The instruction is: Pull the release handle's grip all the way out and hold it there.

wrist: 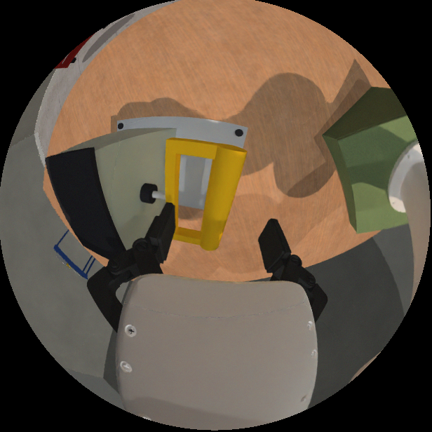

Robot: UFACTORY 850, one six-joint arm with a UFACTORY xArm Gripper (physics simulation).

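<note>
The release handle is a yellow frame with a thick round grip bar [223,195] on its right side. A thin metal rod with a black collar [148,193] joins the frame's left side to a pale grey-green housing [129,170] with a black edge. The housing stands on a light grey base plate [195,125]. My gripper [221,222] is open, with nothing held. Its left finger is close to the lower left of the yellow frame and overlaps it in view; its right finger is to the right of the grip bar, apart from it. Whether the left finger touches the frame cannot be told.
A green block-like bin [345,185] stands at the right, beside a pale arm-like part [422,200]. The wooden table top [215,55] carries dark shadows. A blue frame-like object [71,261] lies at the lower left, and a red object [71,54] shows at the upper left.
</note>
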